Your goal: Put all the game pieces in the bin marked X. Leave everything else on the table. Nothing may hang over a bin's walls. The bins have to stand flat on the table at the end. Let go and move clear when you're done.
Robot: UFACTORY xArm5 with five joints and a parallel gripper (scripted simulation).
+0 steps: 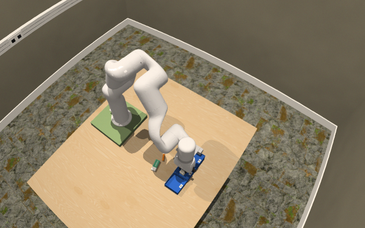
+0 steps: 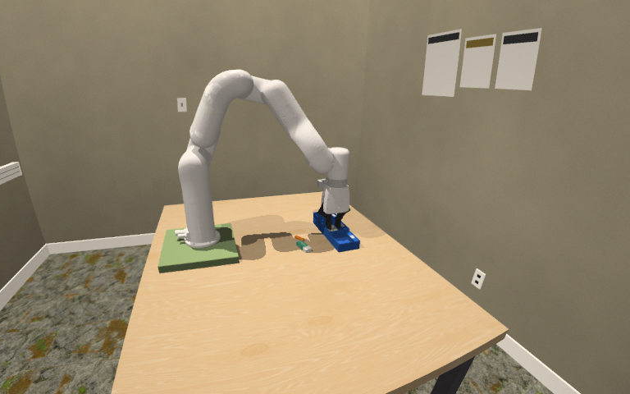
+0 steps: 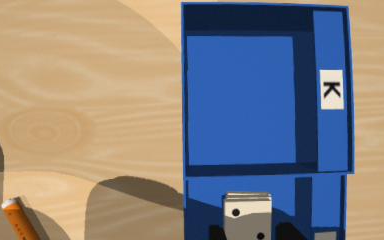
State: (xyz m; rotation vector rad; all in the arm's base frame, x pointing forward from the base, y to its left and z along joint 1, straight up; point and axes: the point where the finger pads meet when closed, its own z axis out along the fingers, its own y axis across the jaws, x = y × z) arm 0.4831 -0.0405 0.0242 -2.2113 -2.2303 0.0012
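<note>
Now: the bin 3 cm below my hand and 1 cm ahead of it. From my hand the other things lie so: orange battery 14 cm behind, 5 cm below; then green-and-white item 14 cm behind, 7 cm to the right, 4 cm below.
</note>
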